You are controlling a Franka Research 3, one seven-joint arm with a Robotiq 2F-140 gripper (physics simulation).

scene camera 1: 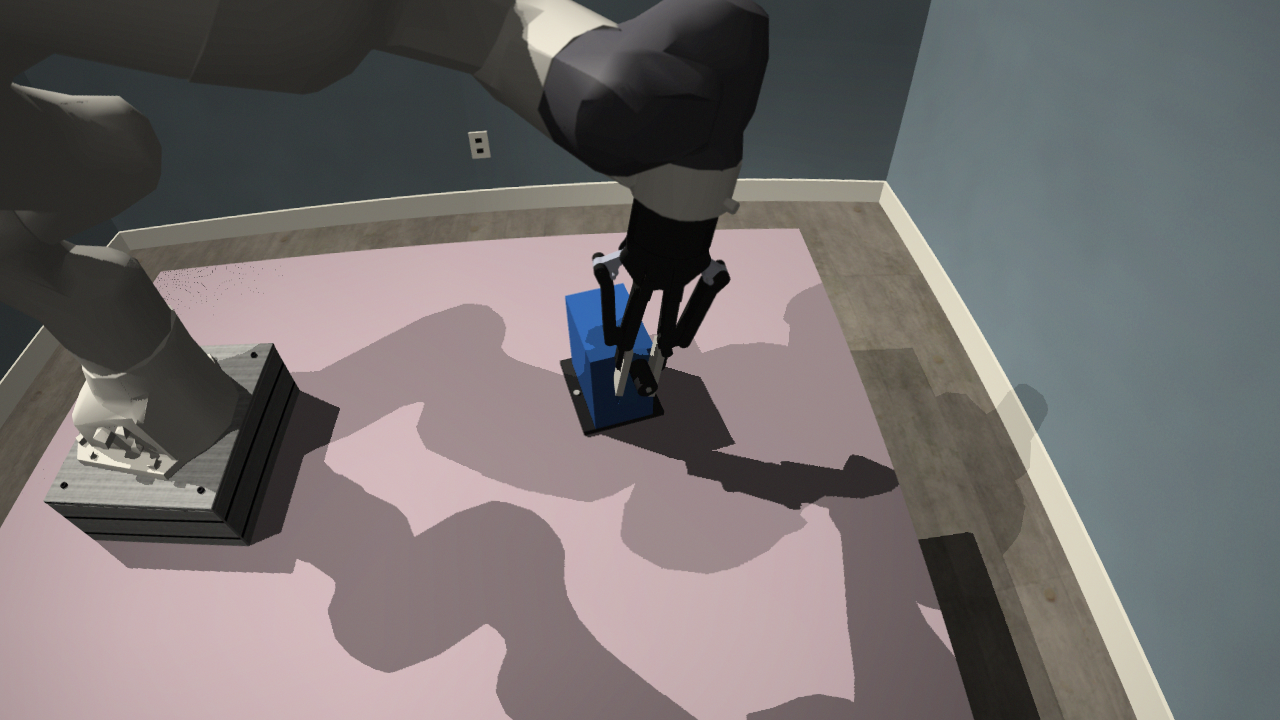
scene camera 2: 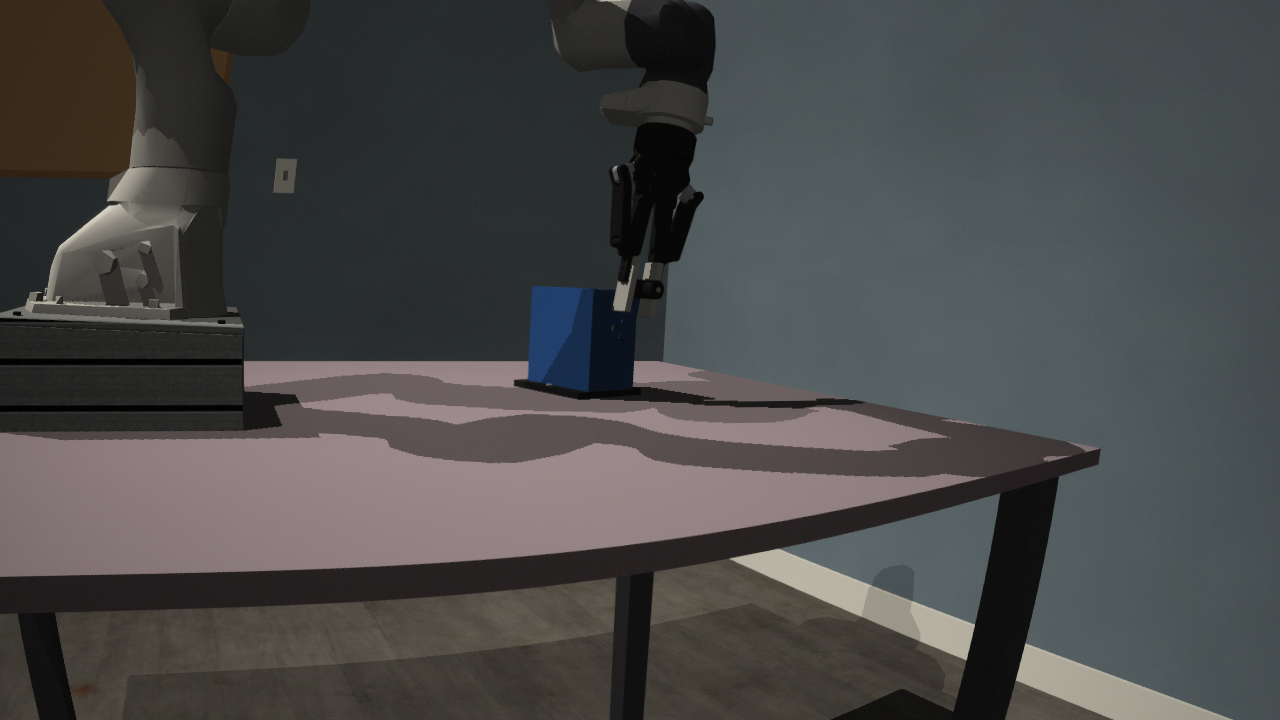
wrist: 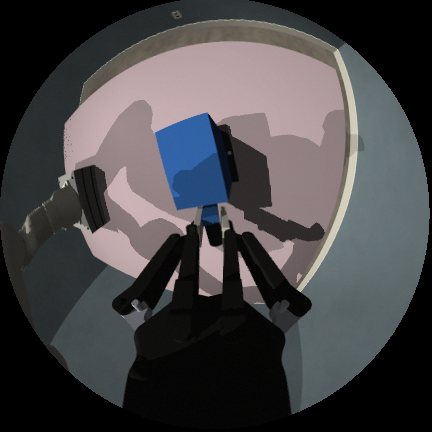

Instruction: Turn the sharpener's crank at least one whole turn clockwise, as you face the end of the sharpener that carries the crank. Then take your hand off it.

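Observation:
The blue box-shaped sharpener (scene camera 1: 594,315) (scene camera 2: 558,335) (wrist: 187,152) stands upright on a thin black base. Its crank has a blue arm (wrist: 210,215), partly hidden by the fingers, and a black knob (scene camera 1: 644,381) (scene camera 2: 654,289) (wrist: 215,237) that sticks out from the end face near the top. My gripper (scene camera 1: 639,368) (scene camera 2: 638,290) (wrist: 211,214) points down at that end, with its two pale pads close together on either side of the crank. It is shut on the crank. In the wrist view the crank arm fills the narrow gap between the pads.
The arm's base block (scene camera 1: 143,488) (scene camera 2: 120,385) (wrist: 91,197) stands left of the sharpener on the pink table (scene camera 1: 205,635) (scene camera 2: 358,510) (wrist: 280,75). Blue-grey walls (scene camera 1: 1118,223) (scene camera 2: 984,223) rise behind and to the right. Arm shadows fall across the table.

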